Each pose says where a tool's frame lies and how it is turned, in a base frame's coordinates. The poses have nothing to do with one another.
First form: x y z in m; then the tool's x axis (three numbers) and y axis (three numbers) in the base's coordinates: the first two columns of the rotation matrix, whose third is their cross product.
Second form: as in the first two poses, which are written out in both.
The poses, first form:
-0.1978, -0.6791, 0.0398, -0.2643, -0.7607, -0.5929, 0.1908, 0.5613, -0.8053
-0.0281, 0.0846, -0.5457, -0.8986, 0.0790, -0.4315, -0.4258, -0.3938, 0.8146
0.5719, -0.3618, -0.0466, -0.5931, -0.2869, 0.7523, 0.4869, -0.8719, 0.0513
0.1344, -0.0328, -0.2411, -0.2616, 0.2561, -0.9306, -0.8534, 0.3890, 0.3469
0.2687, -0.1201, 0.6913, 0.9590, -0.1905, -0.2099, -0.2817, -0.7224, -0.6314
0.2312, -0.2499, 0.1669, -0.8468, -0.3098, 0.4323, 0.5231, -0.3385, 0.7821
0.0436, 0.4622, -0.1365, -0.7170, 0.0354, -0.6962, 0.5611, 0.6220, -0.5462
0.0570, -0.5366, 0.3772, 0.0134, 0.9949, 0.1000, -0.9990, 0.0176, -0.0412
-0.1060, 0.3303, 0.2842, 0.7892, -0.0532, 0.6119, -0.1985, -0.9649, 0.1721
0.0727, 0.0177, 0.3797, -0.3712, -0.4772, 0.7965, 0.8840, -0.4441, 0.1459
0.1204, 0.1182, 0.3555, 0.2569, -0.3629, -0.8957, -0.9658, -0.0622, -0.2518
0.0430, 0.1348, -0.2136, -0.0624, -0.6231, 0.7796, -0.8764, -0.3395, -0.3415
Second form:
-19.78, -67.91, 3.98; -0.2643, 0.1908, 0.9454; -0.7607, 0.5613, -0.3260; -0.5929, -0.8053, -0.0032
-2.81, 8.46, -54.57; -0.8986, -0.4258, -0.1056; 0.0790, -0.3938, 0.9157; -0.4315, 0.8146, 0.3875
57.19, -36.18, -4.66; -0.5931, 0.4869, 0.6412; -0.2869, -0.8719, 0.3967; 0.7523, 0.0513, 0.6568
13.44, -3.28, -24.11; -0.2616, -0.8534, 0.4508; 0.2561, 0.3890, 0.8849; -0.9306, 0.3469, 0.1168
26.87, -12.01, 69.13; 0.9590, -0.2817, -0.0314; -0.1905, -0.7224, 0.6646; -0.2099, -0.6314, -0.7464
23.12, -24.99, 16.69; -0.8468, 0.5231, -0.0960; -0.3098, -0.3385, 0.8884; 0.4323, 0.7821, 0.4487
4.36, 46.22, -13.65; -0.7170, 0.5611, 0.4137; 0.0354, 0.6220, -0.7823; -0.6962, -0.5462, -0.4658
5.70, -53.66, 37.72; 0.0134, -0.9990, -0.0427; 0.9949, 0.0176, -0.0993; 0.1000, -0.0412, 0.9941
-10.60, 33.03, 28.42; 0.7892, -0.1985, 0.5813; -0.0532, -0.9649, -0.2573; 0.6119, 0.1721, -0.7721
7.27, 1.77, 37.97; -0.3712, 0.8840, 0.2841; -0.4772, -0.4441, 0.7583; 0.7965, 0.1459, 0.5867
12.04, 11.82, 35.55; 0.2569, -0.9658, 0.0357; -0.3629, -0.0622, 0.9298; -0.8957, -0.2518, -0.3665
4.30, 13.48, -21.36; -0.0624, -0.8764, 0.4775; -0.6231, -0.3395, -0.7046; 0.7796, -0.3415, -0.5249

